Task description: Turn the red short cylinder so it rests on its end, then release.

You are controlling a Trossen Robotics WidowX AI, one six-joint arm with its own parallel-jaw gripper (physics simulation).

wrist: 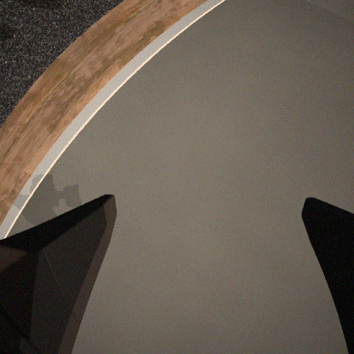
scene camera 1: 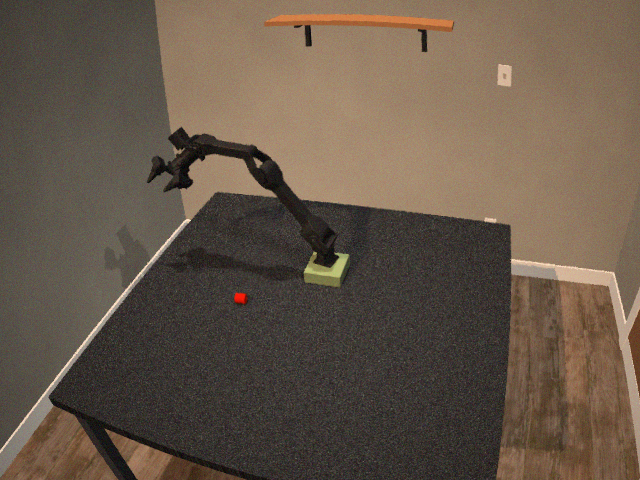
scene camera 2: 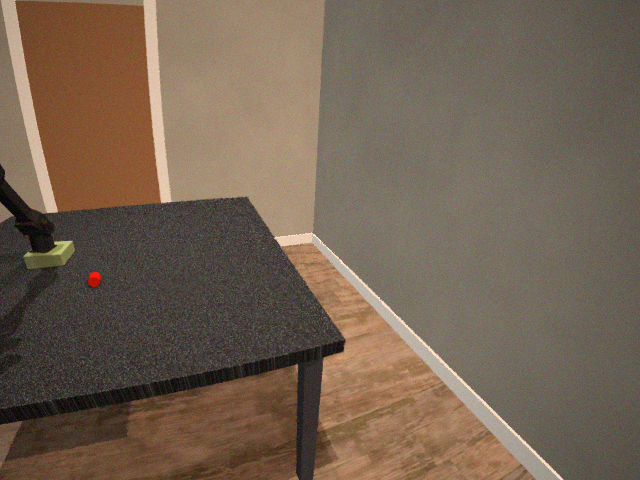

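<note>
The small red short cylinder (scene camera 1: 240, 298) (scene camera 2: 94, 279) lies on its side on the dark table (scene camera 1: 361, 361) (scene camera 2: 206, 289), in front and to the left of the arm's base in scene camera 1. It does not show in the wrist view. My gripper (scene camera 1: 157, 186) (wrist: 214, 206) is open and empty. It is raised high near the table's far left edge in scene camera 1, well away from the cylinder, with its fingers pointing down and to the left. The gripper does not show in scene camera 2.
The arm stands on a yellow-green base block (scene camera 1: 324, 276) (scene camera 2: 49, 257) on the table. A grey wall (scene camera 1: 77, 103) (wrist: 210, 125) is beyond the fingers. An orange shelf (scene camera 1: 359, 20) hangs on the back wall. A brown door (scene camera 2: 93, 103) shows behind the table.
</note>
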